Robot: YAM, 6 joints.
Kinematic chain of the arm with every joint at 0, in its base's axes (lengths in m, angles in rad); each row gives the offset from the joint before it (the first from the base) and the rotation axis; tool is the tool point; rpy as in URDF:
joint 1: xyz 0 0 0.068 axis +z
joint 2: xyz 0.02 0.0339 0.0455 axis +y
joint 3: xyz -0.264 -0.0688 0 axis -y
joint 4: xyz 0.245 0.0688 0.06 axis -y
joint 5: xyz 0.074 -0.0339 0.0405 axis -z
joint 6: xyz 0.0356 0 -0.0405 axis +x
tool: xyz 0 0 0 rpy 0 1.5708 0
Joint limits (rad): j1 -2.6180..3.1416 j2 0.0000..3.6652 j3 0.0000..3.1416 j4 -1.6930..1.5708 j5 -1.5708..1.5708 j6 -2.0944..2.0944
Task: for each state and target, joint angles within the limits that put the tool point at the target. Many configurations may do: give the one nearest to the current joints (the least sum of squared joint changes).
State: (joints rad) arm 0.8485 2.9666 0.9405 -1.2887 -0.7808 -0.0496
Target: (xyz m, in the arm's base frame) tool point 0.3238 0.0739 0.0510
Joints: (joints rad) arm 0.1491 2.3820 1.4006 -1.3201 -0.7781 -0.0496
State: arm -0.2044 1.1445 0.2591 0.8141 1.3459 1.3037
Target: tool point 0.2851 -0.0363 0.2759
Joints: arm -0.0087 1.3960 0.7053 0.8353 1.2525 1.3037
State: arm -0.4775 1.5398 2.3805 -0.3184 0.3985 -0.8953
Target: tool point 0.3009 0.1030 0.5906
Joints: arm 0.3639 1.6669 2.2697 -0.3596 0.3095 -0.8953
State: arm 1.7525 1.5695 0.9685 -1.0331 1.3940 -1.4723
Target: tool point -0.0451 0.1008 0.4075
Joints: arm 2.3163 0.8449 1.2449 -1.1543 1.4288 -1.4723
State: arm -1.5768 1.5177 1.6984 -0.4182 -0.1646 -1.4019
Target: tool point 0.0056 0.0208 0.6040
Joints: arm -1.5610 0.7681 1.8615 -0.4902 -0.1638 -1.4019
